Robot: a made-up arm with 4 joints. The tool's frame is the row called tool.
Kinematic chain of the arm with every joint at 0, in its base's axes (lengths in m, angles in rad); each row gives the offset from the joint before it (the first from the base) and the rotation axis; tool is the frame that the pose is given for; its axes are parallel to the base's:
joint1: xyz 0 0 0.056 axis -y
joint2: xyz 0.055 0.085 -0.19 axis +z
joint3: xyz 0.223 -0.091 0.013 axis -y
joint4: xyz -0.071 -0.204 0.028 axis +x
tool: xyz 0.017 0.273 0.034
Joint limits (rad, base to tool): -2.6..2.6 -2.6..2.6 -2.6..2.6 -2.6..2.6
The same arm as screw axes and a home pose.
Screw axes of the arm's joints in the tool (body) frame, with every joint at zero. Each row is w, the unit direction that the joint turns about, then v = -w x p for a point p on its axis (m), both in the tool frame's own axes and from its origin. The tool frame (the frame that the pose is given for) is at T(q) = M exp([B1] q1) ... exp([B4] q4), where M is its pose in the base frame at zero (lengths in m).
B1: w 0 -1 0 v 0.115 0 0.224
B2: w 0 0 1 v 0.022 0.169 0
B3: w 0 -1 0 v -0.062 0 -0.054
B4: w 1 0 0 v 0 -0.034 0.273
M =
1 0 0 0.224
0 1 0 0.063
0 0 1 -0.059
0 0 0 1
Joint limits (rad, base to tool): -2.6..2.6 -2.6..2.6 -2.6..2.6 -2.6..2.6

